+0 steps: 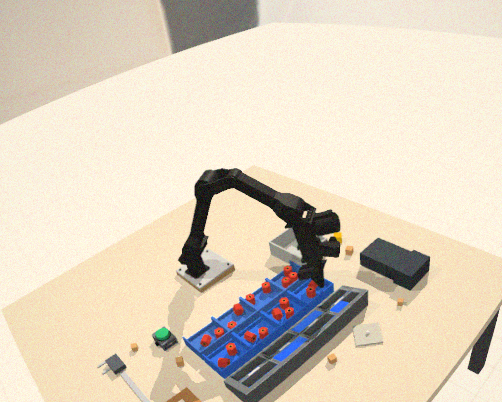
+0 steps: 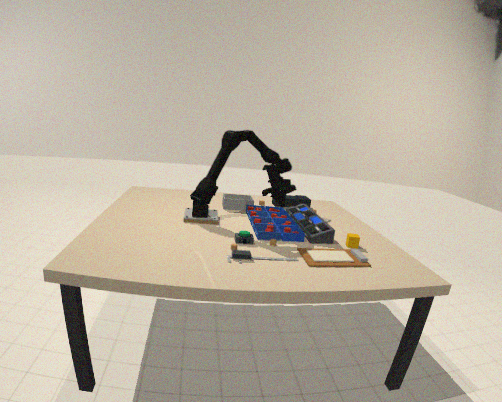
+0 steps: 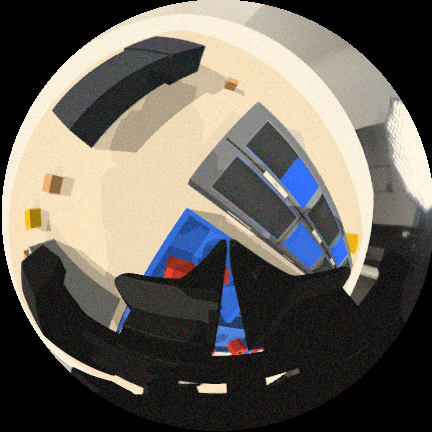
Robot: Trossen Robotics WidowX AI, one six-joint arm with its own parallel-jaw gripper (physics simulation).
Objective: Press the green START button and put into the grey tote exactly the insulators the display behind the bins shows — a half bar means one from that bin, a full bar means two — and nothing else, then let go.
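Where they show: gripper, between the fingertips: (image 1: 322,287) (image 2: 283,207) (image 3: 226,244); arm's base, origin of its link: (image 1: 197,270) (image 2: 199,215) (image 3: 185,385).
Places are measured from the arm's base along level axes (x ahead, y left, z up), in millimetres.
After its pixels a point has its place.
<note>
My gripper (image 1: 316,279) @(y 141, x 416, z 22 mm) (image 2: 279,201) @(y 141, x 416, z 22 mm) (image 3: 226,244) @(y 141, x 416, z 22 mm) is shut, with its fingertips almost touching and nothing held between them. It is lowered into the far end compartment of the blue bins (image 1: 187,340) (image 2: 251,223) (image 3: 189,233). Red insulators lie in the bins. One of them (image 1: 311,291) (image 3: 177,268) sits just beside the left finger. The grey display (image 1: 237,384) @(y -257, x 458, z 20 mm) (image 2: 325,237) @(y -270, x 472, z 4 mm) (image 3: 245,128) @(y 178, x 512, z 27 mm) behind the bins shows blue bars in some cells. The grey tote (image 1: 283,245) @(y 271, x 146, z -15 mm) (image 2: 237,201) @(y 211, x 200, z 22 mm) stands behind the gripper. The green START button (image 1: 162,333) @(y -265, x 154, z 17 mm) (image 2: 245,234) @(y -283, x 148, z 13 mm) is near the other end of the bins.
A black box (image 1: 394,261) @(y 341, x 545, z 29 mm) (image 2: 299,199) @(y 312, x 561, z 30 mm) (image 3: 120,84) @(y 316, x 495, z 23 mm) lies past the display. A yellow cube (image 2: 352,240) @(y -319, x 572, z 9 mm), small wooden cubes (image 1: 349,250) @(y 349, x 369, z -2 mm), a grey plate (image 1: 367,334) @(y 83, x 611, z -16 mm), a wooden frame (image 2: 333,257) @(y -446, x 432, z -11 mm) and a plug (image 1: 115,364) @(y -426, x 120, z -3 mm) lie around on the table.
</note>
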